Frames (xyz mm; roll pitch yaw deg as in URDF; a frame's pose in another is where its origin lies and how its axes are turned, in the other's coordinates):
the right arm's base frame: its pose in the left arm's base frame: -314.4 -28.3 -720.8 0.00 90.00 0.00
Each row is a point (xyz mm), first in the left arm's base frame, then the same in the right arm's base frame.
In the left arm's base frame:
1: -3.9 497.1 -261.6
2: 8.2 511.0 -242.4
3: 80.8 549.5 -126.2
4: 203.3 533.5 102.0
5: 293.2 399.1 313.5
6: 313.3 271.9 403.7
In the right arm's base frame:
1: -459.2 525.4 310.5
2: -478.4 539.3 322.6
3: -594.6 577.8 395.2
4: -822.8 561.8 517.7
5: -1034.3 427.4 607.6
6: -1124.5 300.2 627.7

